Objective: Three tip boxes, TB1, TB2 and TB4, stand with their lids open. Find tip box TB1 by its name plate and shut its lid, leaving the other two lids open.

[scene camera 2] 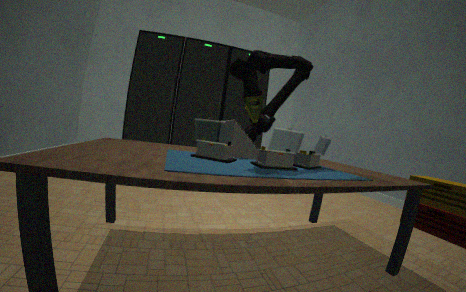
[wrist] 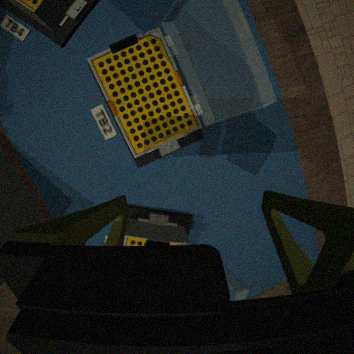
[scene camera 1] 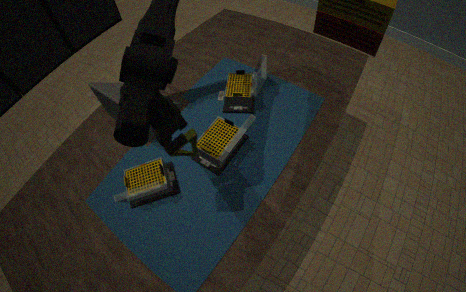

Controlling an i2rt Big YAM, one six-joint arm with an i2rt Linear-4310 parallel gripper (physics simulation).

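Pixels of known places: gripper, fingertip midpoint: [scene camera 2: 255, 121] [wrist: 195, 201] [scene camera 1: 185, 140]; arm's base, origin of the base link: [scene camera 2: 244, 139].
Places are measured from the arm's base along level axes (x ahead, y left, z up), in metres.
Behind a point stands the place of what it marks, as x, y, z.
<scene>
TB4 [scene camera 1: 240, 86] [scene camera 2: 307, 160] @(0.321, 0.179, -0.049) [wrist: 55, 25] @(0.265, 0.149, -0.070) and TB2 [scene camera 1: 219, 137] @(0.334, 0.009, -0.028) [scene camera 2: 276, 158] [wrist: 145, 95] @(0.330, 0.005, -0.027) are identified by their name plates in the wrist view. The third box [scene camera 1: 146, 176] [scene camera 2: 212, 150] @(0.268, -0.225, -0.049) [wrist: 160, 231] @(0.269, -0.160, -0.047) is thus TB1; its plate is mostly hidden behind a finger in the wrist view. The lids of TB1 [scene camera 1: 120, 198] @(0.272, -0.292, 0.058) [scene camera 2: 207, 130] @(0.288, -0.257, 0.023), TB2 [scene camera 1: 247, 124] @(0.414, 0.034, 0.059) [scene camera 2: 287, 140] @(0.408, 0.003, 0.024) [wrist: 225, 75] @(0.404, -0.016, 0.018) and TB4 [scene camera 1: 263, 67] @(0.342, 0.247, 0.061) [scene camera 2: 324, 145] @(0.338, 0.250, 0.025) stand open. My gripper [scene camera 1: 189, 144] @(0.325, -0.091, 0.079) [scene camera 2: 254, 120] @(0.325, -0.091, 0.079) [wrist: 195, 201] @(0.325, -0.091, 0.079) is open and empty, above box height, between TB2 and TB1. The gripper body hides much of TB1 in the wrist view.
The boxes stand on a blue mat [scene camera 1: 195, 240] @(0.437, -0.259, -0.084) [scene camera 2: 185, 165] @(0.431, -0.338, -0.084) on a brown table [scene camera 1: 45, 220] @(-0.020, -0.542, -0.087) [scene camera 2: 100, 155] @(0.386, -0.602, -0.087). A grey wedge-shaped arm base [scene camera 1: 107, 95] @(-0.006, -0.097, 0.086) [scene camera 2: 243, 140] @(0.109, -0.045, -0.003) stands at the mat's side, behind the boxes in scene camera 2. TB2's raised lid reaches out toward the table edge.
</scene>
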